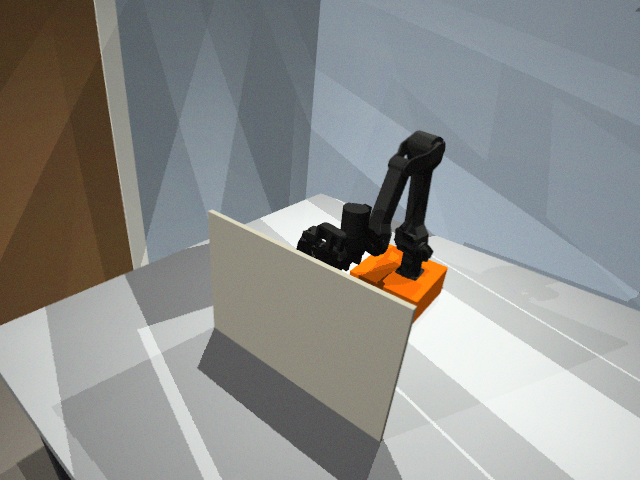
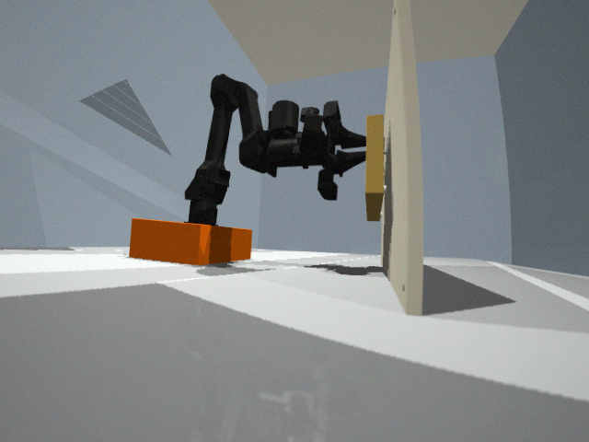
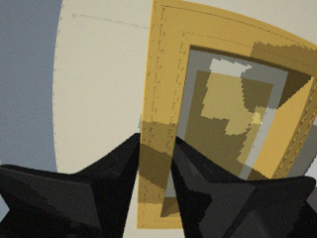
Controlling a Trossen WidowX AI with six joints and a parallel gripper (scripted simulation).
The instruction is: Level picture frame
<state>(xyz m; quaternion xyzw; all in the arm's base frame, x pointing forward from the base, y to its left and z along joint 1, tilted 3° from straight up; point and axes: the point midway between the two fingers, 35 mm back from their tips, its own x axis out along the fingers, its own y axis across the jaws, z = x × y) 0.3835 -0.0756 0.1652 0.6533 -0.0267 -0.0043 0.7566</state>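
Now: gripper tip 5 cm above the yellow picture frame. Also, from my gripper tip: wall panel: 2 cm ahead, 1 cm to the left, 7 cm below.
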